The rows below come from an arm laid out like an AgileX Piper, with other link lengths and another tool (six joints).
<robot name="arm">
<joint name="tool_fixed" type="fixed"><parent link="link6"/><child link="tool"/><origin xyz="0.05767 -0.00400 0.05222" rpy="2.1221 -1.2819 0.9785"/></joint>
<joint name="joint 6" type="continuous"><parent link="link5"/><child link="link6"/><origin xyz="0.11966 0.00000 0.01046" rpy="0.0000 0.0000 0.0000"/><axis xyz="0.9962 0 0.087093"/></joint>
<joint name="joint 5" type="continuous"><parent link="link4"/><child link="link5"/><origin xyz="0.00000 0.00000 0.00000" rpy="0.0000 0.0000 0.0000"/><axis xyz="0 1 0"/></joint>
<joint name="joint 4" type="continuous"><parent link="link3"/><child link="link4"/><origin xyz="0.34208 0.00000 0.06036" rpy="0.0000 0.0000 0.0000"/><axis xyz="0.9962 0 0.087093"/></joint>
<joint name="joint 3" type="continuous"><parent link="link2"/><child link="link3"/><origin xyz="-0.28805 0.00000 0.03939" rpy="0.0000 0.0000 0.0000"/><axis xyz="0 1 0"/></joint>
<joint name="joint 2" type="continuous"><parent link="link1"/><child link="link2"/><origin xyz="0.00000 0.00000 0.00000" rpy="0.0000 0.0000 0.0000"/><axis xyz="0 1 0"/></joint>
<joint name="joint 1" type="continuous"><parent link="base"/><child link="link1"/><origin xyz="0.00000 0.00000 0.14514" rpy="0.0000 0.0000 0.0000"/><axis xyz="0 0 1"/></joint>
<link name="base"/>
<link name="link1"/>
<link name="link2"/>
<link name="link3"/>
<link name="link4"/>
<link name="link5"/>
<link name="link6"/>
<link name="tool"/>
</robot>
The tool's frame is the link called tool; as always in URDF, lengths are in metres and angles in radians. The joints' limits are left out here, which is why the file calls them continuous.
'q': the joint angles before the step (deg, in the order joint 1, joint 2, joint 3, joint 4, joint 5, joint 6). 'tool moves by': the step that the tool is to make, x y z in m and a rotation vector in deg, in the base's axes. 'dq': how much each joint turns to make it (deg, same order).
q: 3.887, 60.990, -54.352, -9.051, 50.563, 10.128
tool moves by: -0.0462, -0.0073, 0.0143, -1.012, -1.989, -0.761
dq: 0.008, -10.242, 4.982, -1.294, 3.422, 0.222
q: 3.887, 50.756, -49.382, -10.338, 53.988, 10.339
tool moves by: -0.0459, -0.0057, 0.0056, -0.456, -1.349, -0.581
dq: -0.013, -10.236, 4.735, -0.424, 4.208, -0.326
